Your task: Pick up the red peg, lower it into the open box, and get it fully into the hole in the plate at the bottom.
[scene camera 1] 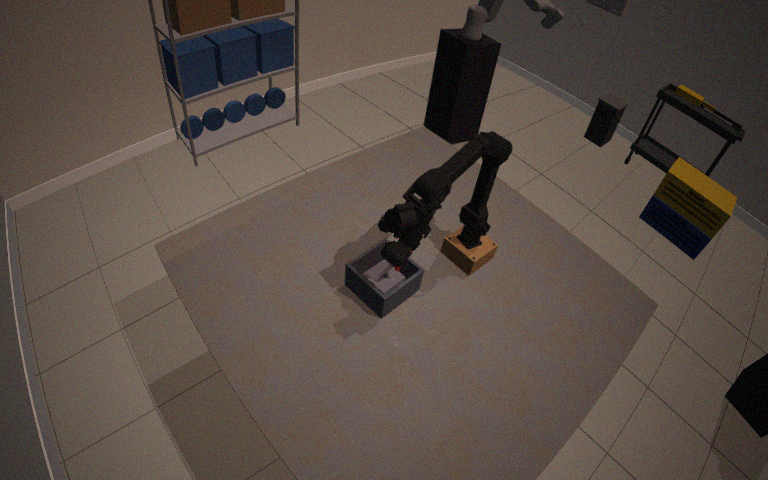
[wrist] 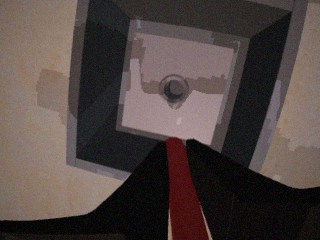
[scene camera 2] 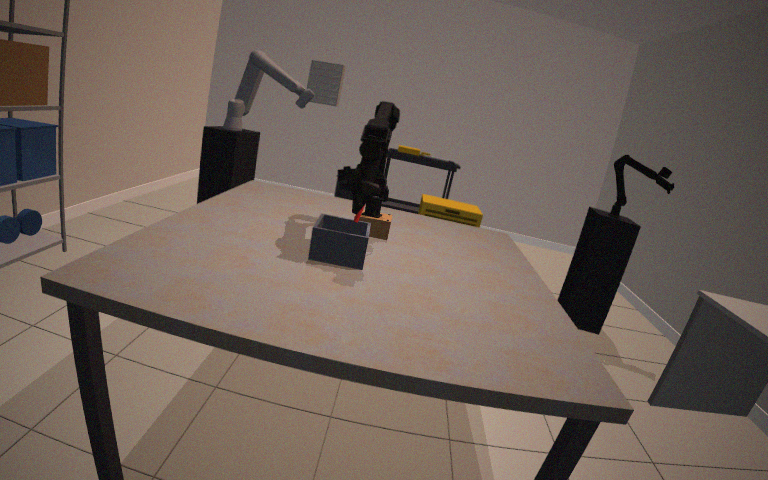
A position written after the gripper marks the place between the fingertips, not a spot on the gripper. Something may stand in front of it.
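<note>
You'd see the gripper (scene camera 2: 354, 213), (scene camera 1: 396, 261) and (wrist: 176, 148). There's also a dark grey box (scene camera 1: 381, 305) and (wrist: 266, 46). As for a pale plate, that's the pale plate (scene camera 1: 383, 276) and (wrist: 149, 104), but scene camera 2 does not show the pale plate, hidden by the dark grey box.
</note>
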